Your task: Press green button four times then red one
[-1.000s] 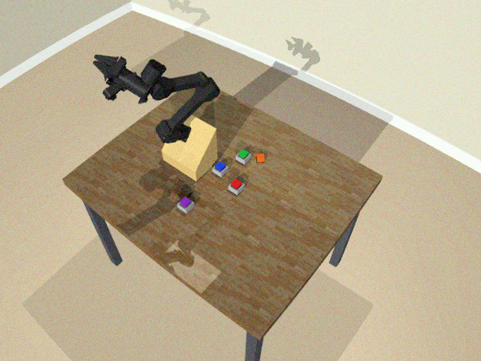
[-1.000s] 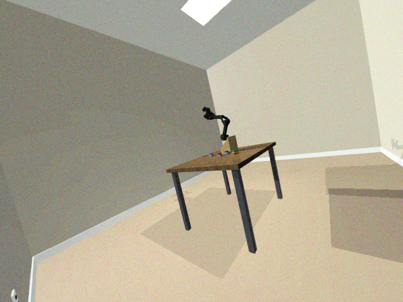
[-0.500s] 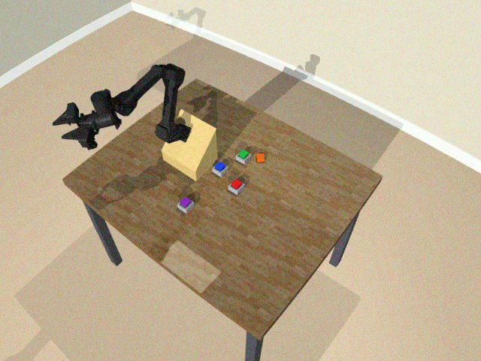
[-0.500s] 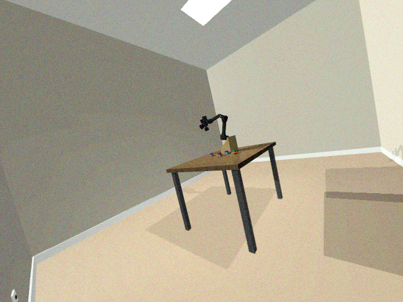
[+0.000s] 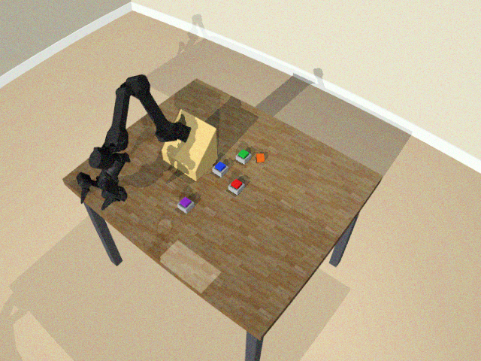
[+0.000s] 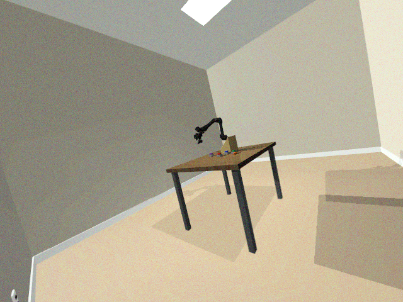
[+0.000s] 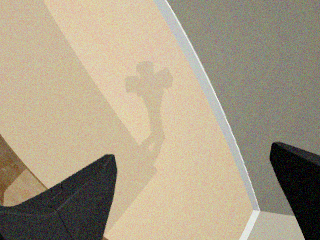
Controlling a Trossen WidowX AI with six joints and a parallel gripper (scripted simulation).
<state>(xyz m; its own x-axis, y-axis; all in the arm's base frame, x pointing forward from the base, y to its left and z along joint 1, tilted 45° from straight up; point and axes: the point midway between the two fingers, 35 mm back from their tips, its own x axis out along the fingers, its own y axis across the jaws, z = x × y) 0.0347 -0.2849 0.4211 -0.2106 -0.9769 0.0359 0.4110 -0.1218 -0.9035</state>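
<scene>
My gripper tip is 20 cm short of the green button, 65 cm to the right of it and 19 cm above it. The rest, counted from my gripper tip: purple button (16 cm ahead, 31 cm to the left, 19 cm below); then blue button (16 cm ahead, 54 cm to the left, 19 cm below); then red button (27 cm ahead, 50 cm to the left, 19 cm below).
</scene>
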